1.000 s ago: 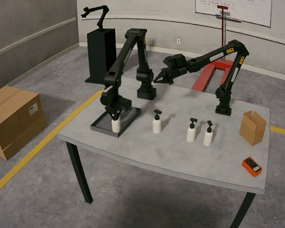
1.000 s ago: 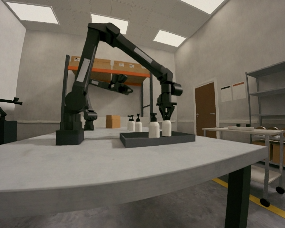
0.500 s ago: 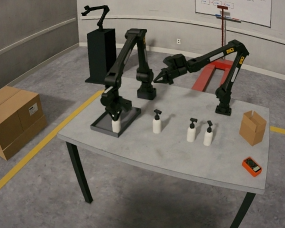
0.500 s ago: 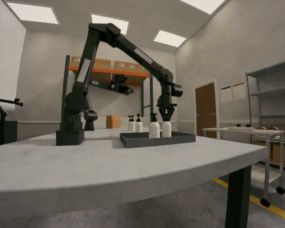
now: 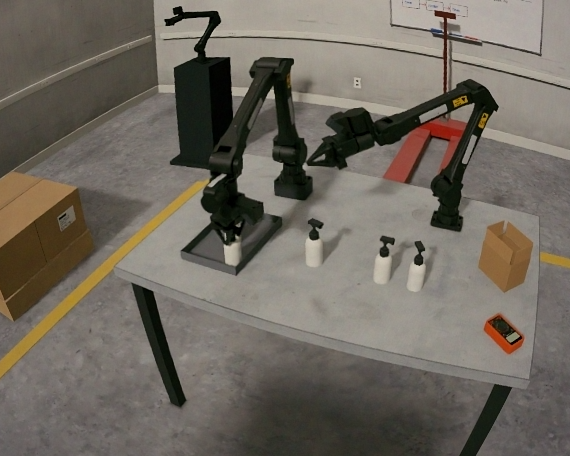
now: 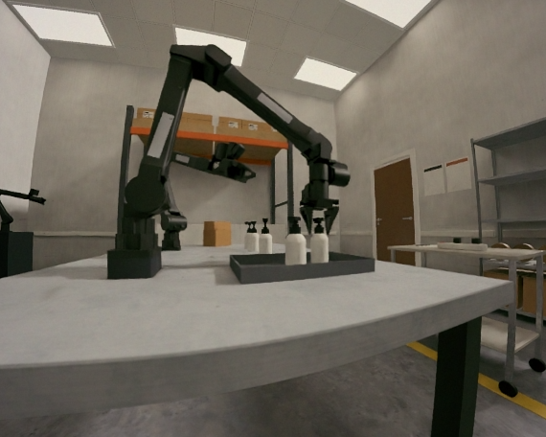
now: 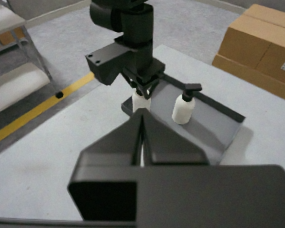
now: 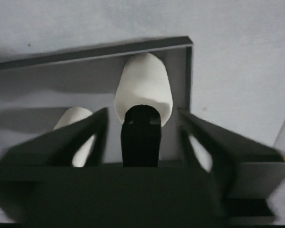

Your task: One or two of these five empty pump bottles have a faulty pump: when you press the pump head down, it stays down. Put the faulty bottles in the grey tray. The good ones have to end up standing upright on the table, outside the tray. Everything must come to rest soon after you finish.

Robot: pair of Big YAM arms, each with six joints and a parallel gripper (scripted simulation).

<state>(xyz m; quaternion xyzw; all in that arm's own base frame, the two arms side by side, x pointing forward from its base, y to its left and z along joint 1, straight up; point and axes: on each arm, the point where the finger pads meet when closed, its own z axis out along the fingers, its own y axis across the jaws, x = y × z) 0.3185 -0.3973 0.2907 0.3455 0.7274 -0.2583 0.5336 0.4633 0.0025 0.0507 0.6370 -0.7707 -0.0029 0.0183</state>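
Right now my right hand is 10 cm past the grey tray, 6 cm to the left of it and 8 cm above it. The rest, counted from my right hand: orange multimeter: 8 cm ahead, 85 cm to the left, 7 cm below.
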